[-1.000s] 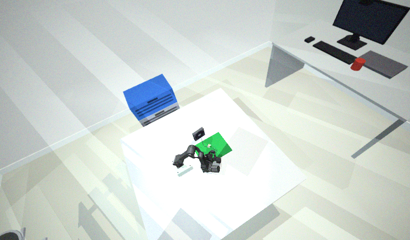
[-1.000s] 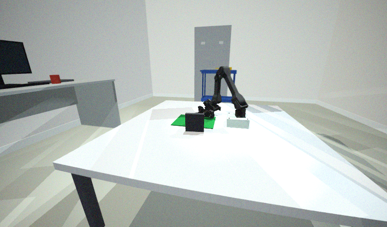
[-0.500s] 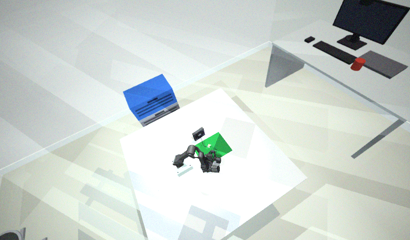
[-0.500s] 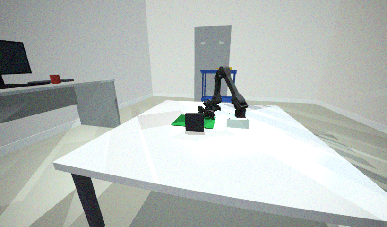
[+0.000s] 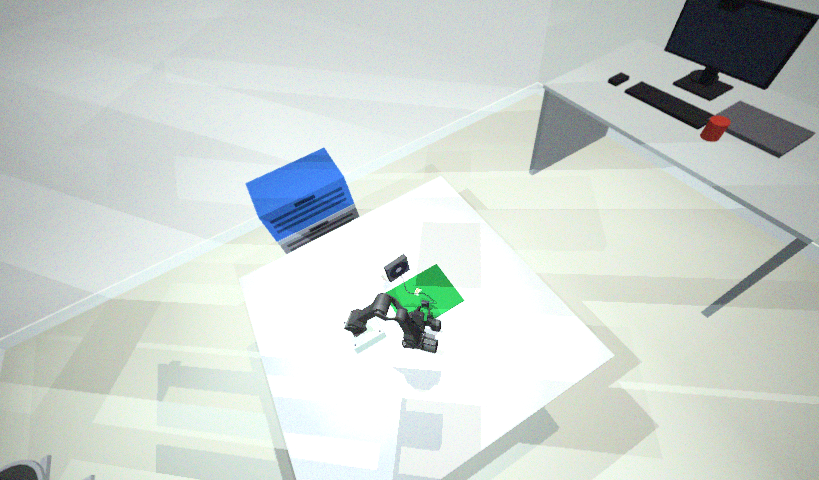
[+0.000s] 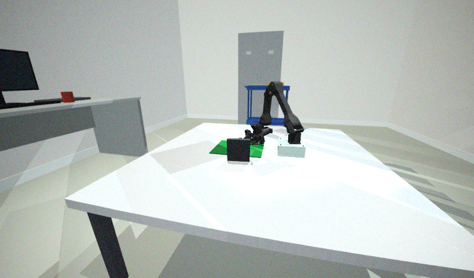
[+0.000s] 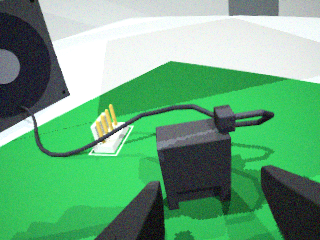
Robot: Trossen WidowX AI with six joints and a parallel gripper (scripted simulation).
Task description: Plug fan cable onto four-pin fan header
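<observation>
The dark grey plug lies 20 mm to the left of my gripper tip, 10 mm below it and 10 mm ahead of it. The rest, counted from my gripper tip: green board (60 mm to the left, 40 mm below, 30 mm ahead); then black fan (230 mm to the left, 30 mm above, 10 mm ahead); then four-pin fan header (100 mm to the left, 30 mm below, 20 mm ahead).
</observation>
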